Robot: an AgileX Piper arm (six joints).
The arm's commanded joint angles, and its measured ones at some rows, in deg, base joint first. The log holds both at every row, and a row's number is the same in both.
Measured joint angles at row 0: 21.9, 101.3, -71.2, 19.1, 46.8, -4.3
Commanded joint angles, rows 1 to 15: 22.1, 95.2, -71.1, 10.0, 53.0, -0.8; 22.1, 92.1, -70.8, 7.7, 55.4, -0.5; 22.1, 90.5, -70.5, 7.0, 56.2, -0.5; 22.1, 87.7, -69.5, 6.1, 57.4, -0.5; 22.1, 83.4, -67.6, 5.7, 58.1, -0.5; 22.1, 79.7, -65.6, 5.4, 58.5, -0.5; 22.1, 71.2, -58.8, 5.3, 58.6, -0.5; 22.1, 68.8, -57.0, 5.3, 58.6, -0.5; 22.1, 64.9, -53.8, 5.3, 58.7, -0.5; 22.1, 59.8, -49.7, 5.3, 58.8, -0.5; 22.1, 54.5, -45.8, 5.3, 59.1, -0.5; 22.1, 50.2, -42.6, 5.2, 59.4, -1.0; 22.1, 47.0, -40.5, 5.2, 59.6, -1.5; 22.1, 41.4, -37.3, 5.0, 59.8, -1.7; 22.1, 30.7, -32.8, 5.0, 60.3, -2.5
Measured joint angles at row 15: 21.9, 37.3, -35.6, 5.4, 59.8, -1.3
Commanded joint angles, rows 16 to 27: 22.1, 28.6, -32.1, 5.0, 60.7, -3.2; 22.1, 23.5, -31.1, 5.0, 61.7, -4.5; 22.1, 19.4, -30.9, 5.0, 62.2, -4.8; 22.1, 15.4, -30.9, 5.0, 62.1, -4.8; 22.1, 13.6, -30.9, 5.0, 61.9, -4.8; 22.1, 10.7, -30.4, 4.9, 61.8, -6.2; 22.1, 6.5, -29.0, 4.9, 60.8, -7.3; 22.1, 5.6, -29.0, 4.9, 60.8, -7.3; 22.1, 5.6, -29.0, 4.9, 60.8, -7.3; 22.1, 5.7, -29.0, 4.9, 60.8, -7.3; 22.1, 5.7, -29.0, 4.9, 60.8, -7.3; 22.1, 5.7, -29.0, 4.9, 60.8, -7.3
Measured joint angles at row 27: 22.0, 6.1, -29.1, 5.4, 61.6, -6.5
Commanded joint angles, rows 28 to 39: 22.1, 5.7, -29.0, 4.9, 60.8, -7.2; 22.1, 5.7, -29.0, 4.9, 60.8, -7.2; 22.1, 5.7, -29.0, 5.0, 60.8, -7.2; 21.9, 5.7, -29.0, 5.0, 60.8, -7.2; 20.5, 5.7, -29.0, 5.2, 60.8, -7.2; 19.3, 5.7, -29.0, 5.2, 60.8, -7.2; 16.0, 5.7, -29.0, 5.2, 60.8, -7.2; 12.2, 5.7, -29.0, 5.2, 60.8, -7.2; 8.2, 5.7, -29.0, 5.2, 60.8, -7.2; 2.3, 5.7, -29.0, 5.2, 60.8, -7.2; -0.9, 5.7, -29.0, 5.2, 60.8, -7.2; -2.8, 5.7, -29.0, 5.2, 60.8, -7.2
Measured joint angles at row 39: 0.0, 6.1, -29.1, 5.4, 61.6, -6.5
